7 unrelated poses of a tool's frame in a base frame.
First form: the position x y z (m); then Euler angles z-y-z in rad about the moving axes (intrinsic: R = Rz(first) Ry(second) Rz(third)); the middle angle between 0 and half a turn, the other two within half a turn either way.
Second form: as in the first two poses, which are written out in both.
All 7 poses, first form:
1: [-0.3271, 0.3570, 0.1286, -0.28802, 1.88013, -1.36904]
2: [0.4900, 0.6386, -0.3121, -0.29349, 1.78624, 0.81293]
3: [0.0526, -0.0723, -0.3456, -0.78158, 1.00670, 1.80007]
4: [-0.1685, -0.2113, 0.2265, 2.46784, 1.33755, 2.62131]
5: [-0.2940, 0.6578, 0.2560, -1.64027, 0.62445, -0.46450]
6: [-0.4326, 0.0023, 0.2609, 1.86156, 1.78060, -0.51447]
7: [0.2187, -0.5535, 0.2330, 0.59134, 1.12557, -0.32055]
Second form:
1: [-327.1, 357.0, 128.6, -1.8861, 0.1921, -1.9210]
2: [490.0, 638.6, -312.1, 1.8635, 0.7362, 1.4769]
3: [52.6, -72.3, -345.6, 0.9947, -0.1933, 0.9134]
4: [-168.5, -211.3, 226.5, 1.1250, -1.0050, -1.8611]
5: [-294.0, 657.8, 256.0, -0.3123, 0.5500, -2.1935]
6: [-432.6, 2.3, 260.9, -1.9792, 1.0188, -0.0623]
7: [218.7, -553.5, 233.0, -0.5836, 1.0285, -0.0654]
